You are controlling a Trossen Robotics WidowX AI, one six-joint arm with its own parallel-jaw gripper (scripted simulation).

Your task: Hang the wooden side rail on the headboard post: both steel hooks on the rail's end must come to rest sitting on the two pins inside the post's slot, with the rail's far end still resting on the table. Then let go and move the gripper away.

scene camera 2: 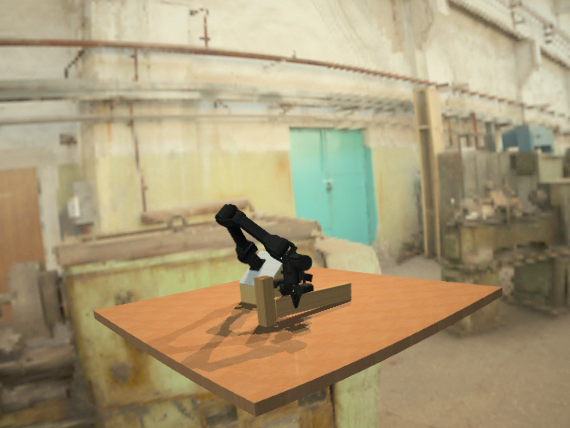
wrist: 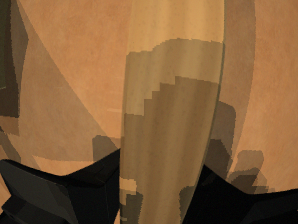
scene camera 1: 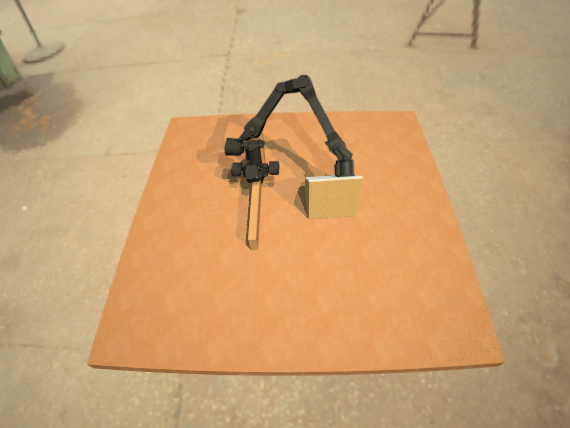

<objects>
my gripper: scene camera 2; wrist; scene camera 1 257, 183
same spot on my gripper: [wrist: 95, 187] = [scene camera 2: 292, 291]
</objects>
